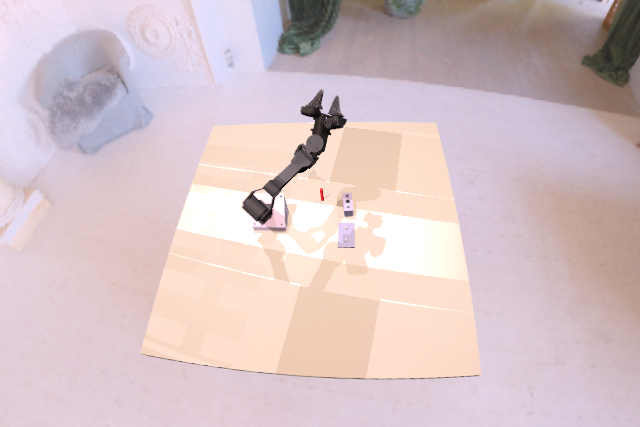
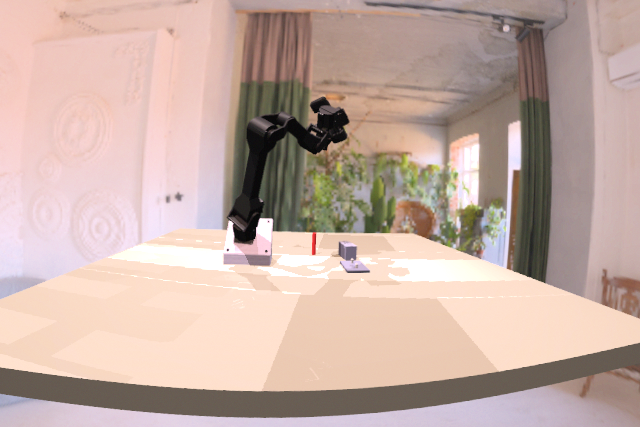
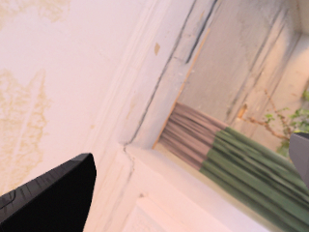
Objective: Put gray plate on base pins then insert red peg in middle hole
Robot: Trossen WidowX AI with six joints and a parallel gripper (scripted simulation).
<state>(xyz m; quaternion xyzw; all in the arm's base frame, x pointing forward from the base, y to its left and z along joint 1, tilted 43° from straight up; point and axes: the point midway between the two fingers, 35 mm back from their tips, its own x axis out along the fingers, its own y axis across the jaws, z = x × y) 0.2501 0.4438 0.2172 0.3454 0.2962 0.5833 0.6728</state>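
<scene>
Now: gripper tip 510 mm above the gray plate, 100 mm to the left of it and 60 mm short of it. From my gripper tip the other things lie so: base 540 mm below, 240 mm to the right, 70 mm ahead; then red peg 510 mm below, 70 mm to the right, 60 mm behind.
</scene>
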